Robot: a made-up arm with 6 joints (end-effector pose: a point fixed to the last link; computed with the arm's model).
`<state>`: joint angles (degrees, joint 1 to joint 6).
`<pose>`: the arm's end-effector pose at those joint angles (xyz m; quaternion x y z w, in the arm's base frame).
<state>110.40 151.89 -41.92 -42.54 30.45 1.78</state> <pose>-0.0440 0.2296 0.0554 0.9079 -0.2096 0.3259 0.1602</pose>
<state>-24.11 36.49 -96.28 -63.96 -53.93 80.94</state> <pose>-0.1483 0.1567 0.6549 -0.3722 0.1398 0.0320 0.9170</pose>
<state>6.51 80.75 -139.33 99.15 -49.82 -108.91</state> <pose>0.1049 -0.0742 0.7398 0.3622 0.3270 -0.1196 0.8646</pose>
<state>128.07 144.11 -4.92 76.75 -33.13 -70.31</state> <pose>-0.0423 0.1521 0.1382 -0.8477 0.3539 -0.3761 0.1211</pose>
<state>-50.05 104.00 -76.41 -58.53 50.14 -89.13</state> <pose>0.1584 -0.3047 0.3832 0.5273 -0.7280 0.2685 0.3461</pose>
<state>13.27 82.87 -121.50 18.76 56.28 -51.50</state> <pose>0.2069 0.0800 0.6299 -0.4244 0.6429 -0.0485 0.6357</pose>
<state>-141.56 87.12 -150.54 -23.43 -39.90 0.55</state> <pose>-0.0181 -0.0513 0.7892 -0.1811 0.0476 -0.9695 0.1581</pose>
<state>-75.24 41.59 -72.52 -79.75 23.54 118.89</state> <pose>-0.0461 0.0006 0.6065 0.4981 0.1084 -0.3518 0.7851</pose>
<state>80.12 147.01 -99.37 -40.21 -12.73 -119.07</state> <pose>0.0764 0.5330 0.1673 -0.7468 -0.4591 -0.2532 0.4091</pose>
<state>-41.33 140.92 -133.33 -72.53 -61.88 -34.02</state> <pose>0.4498 -0.2684 0.3957 -0.5621 0.2499 -0.5786 0.5355</pose>
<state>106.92 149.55 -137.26 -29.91 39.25 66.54</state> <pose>-0.1297 0.5493 0.2354 -0.4273 0.7991 0.3442 0.2457</pose>
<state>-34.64 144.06 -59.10 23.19 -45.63 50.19</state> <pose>0.3403 -0.2740 0.1204 0.7256 0.5105 0.0010 0.4615</pose>
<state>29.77 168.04 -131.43 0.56 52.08 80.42</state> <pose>0.4381 0.2516 0.0200 0.4296 0.9013 0.0474 0.0282</pose>
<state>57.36 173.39 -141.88 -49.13 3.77 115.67</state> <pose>0.3275 0.5010 0.0590 0.0820 0.8575 0.4380 0.2573</pose>
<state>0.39 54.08 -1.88 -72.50 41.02 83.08</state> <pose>0.0013 -0.0709 0.2981 0.2023 0.8961 -0.2864 0.2722</pose>
